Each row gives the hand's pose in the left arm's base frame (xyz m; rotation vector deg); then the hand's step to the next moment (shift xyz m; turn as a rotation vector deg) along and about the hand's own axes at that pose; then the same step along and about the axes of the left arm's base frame.
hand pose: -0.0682 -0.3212 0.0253 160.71 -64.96 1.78
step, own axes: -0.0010 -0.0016 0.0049 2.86 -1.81 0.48
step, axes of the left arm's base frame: 0.0003 0.0013 -0.0051 3.30 -0.74 -0.48
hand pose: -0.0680 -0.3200 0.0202 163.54 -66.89 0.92
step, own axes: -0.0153 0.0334 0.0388 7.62 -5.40 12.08
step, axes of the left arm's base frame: -0.0348 -0.0153 -0.0376 9.07 -2.18 -12.09
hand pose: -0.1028 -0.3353 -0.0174 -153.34 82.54 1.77
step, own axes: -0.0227 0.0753 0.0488 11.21 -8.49 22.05
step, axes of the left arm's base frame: -0.0738 -0.0174 -0.0531 13.93 -2.49 -21.99
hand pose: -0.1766 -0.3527 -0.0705 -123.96 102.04 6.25
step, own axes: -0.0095 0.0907 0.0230 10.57 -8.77 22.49
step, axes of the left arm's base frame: -0.0861 0.0014 -0.0379 14.13 -1.71 -22.18
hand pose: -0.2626 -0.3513 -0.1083 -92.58 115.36 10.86
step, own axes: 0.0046 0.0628 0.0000 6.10 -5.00 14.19
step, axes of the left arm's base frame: -0.0594 0.0129 -0.0162 8.49 -0.44 -13.83
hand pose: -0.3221 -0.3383 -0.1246 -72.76 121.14 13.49
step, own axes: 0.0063 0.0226 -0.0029 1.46 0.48 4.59
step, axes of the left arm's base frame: -0.0223 0.0057 -0.0055 1.15 1.31 -4.52
